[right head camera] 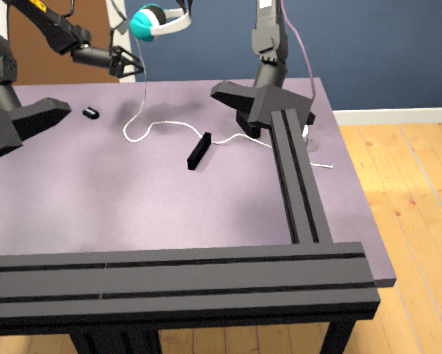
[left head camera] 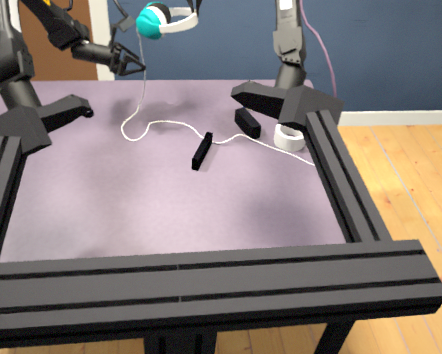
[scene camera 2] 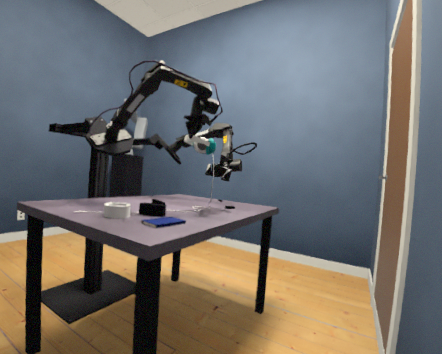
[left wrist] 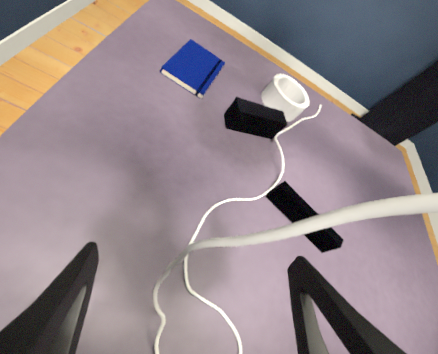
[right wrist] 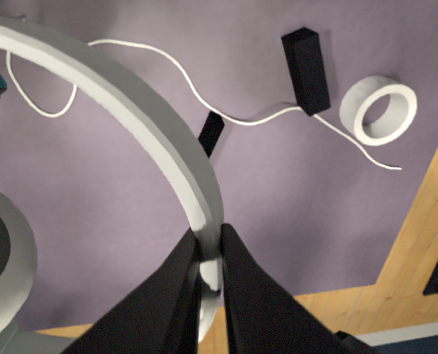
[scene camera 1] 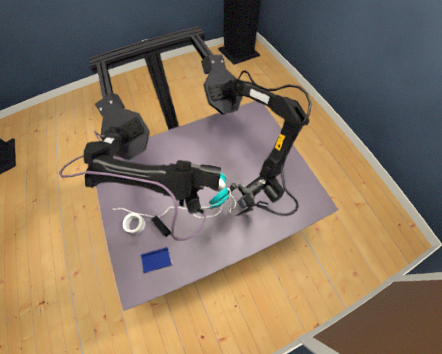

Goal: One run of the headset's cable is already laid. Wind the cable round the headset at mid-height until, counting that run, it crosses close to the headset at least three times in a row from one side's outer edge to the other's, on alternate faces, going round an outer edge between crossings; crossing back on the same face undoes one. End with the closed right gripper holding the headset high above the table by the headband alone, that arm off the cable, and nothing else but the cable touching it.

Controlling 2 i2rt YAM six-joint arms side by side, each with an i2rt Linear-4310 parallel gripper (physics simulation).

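Places are measured from the left arm's base along level axes (x up, y right, z ahead), in millimetres.
Pixels of known places: left gripper, fingertip midpoint: (right head camera: 141,65) (left head camera: 142,63) (scene camera 2: 213,176) (left wrist: 203,256) (scene camera 1: 229,206); right gripper, fingertip midpoint: (right head camera: 188,17) (left head camera: 195,16) (scene camera 2: 190,138) (right wrist: 211,237); left arm's base, origin of the base link: (scene camera 2: 171,150) (scene camera 1: 225,90); right arm's base, origin of the base link: (scene camera 2: 111,138) (scene camera 1: 123,134).
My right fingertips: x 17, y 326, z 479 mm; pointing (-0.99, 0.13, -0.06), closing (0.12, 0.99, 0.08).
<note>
For each thing: its top centre in the pictures, then the offset to it from my right fingertips. Level surfaces: height alone.
- white headset, middle of its top: (left head camera: 167,6) (right head camera: 160,8) (scene camera 1: 205,184) (scene camera 2: 200,136) dz -6, dx +27, dy -77 mm
- table, its level: dx -365 mm
- black block, middle of its top: (right wrist: 313,78) (left wrist: 263,111) (right head camera: 248,116) (left head camera: 248,117) (scene camera 2: 152,203) (scene camera 1: 159,224) dz -30, dx -315, dy +180 mm
- flat black bar, middle of its top: (right wrist: 201,162) (left wrist: 313,213) (left head camera: 202,145) (right head camera: 199,145) dz -167, dx -325, dy +32 mm
- white ring, middle of its top: (right wrist: 385,116) (left wrist: 292,90) (left head camera: 291,129) (scene camera 2: 117,204) (scene camera 1: 132,222) dz -86, dx -317, dy +314 mm
- blue notebook, middle of its top: (left wrist: 196,64) (scene camera 2: 164,220) (scene camera 1: 155,259) dz +120, dx -353, dy +247 mm
- small black object, middle of its top: (right head camera: 90,111) dz +33, dx -350, dy -351 mm
The teal and white headset (left head camera: 149,21) (right head camera: 143,25) (scene camera 1: 219,198) (scene camera 2: 210,146) hangs high above the table. My right gripper (left head camera: 196,9) (right wrist: 211,237) is shut on its white headband (right wrist: 150,140). The white cable (left head camera: 144,90) (scene camera 2: 212,185) (right wrist: 190,82) drops from the near ear cup to the table, then snakes across it. My left gripper (left head camera: 144,67) (right head camera: 142,70) (left wrist: 203,256) is open, below and beside the headset, its tips close to the hanging cable. In the left wrist view the near cable (left wrist: 250,239) passes across between the fingers. The cable's crossings on the headset are too small to tell.
On the table (scene camera 2: 100,227) are a black block (left head camera: 247,123) (left wrist: 254,119), a flat black bar (left head camera: 202,151) (left wrist: 295,205), a white ring (right wrist: 385,112) near the cable's end, a blue notebook (scene camera 1: 156,260) (left wrist: 192,67) and a small black object (right head camera: 91,113).
</note>
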